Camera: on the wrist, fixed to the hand. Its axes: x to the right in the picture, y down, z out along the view.
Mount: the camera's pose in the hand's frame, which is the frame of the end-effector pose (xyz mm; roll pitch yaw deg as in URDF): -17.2 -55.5 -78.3 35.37 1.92 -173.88
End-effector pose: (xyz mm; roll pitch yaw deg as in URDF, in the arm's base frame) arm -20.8 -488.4 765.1 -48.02 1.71 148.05
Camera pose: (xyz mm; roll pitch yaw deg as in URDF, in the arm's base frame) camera 44.5 -416.8 754.5 82.96 -4.96 -26.41
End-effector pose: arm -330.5 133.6 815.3 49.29 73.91 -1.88
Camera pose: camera -423.9 159.8 806.0 -20.39 -67.88 -175.16
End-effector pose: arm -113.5 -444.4 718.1 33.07 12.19 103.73
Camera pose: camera -101.0 -479.5 628.0 1.50 -7.21 -72.17
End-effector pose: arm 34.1 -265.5 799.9 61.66 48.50 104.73
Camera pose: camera 12.2 -349.7 755.8 -27.55 -42.19 -73.64
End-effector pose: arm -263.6 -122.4 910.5 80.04 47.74 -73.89
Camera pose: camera -215.9 -44.1 877.4 -43.99 -41.38 105.00
